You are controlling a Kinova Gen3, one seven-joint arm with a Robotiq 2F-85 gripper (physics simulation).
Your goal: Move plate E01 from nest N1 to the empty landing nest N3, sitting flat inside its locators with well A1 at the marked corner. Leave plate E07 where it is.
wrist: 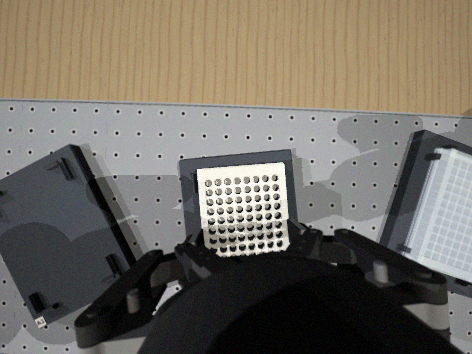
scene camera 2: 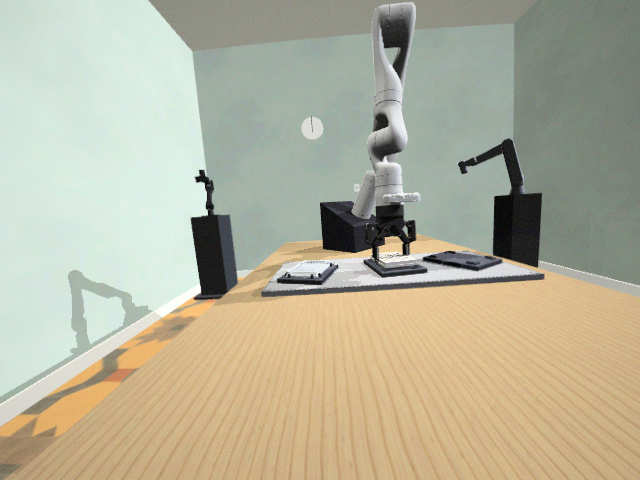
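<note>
A cream many-welled plate (scene camera 2: 395, 260) (wrist: 243, 200), taken as E01, is between the fingers of my gripper (scene camera 2: 391, 254) (wrist: 245, 233), which is shut on its sides. The plate is low at the middle dark nest (scene camera 2: 397, 271) (wrist: 235, 157); I cannot tell whether it rests flat. Its near end and the nest's near part are hidden by the gripper in the wrist view. Another dark nest (scene camera 2: 461, 259) (wrist: 55, 220) holds no plate and has an A1 tag (wrist: 40, 322) at one corner. A clear plate (scene camera 2: 311, 268) (wrist: 447, 215), taken as E07, sits in a third nest. Nest numbers are not readable.
The nests stand on a grey perforated board (scene camera 2: 351, 285) (wrist: 240, 125) on the wooden table (scene camera 2: 361, 372) (wrist: 225, 50). The empty nest and the clear plate's nest flank the middle one. Two small black arms stand on plinths (scene camera 2: 211, 258) (scene camera 2: 516, 227) beyond the table.
</note>
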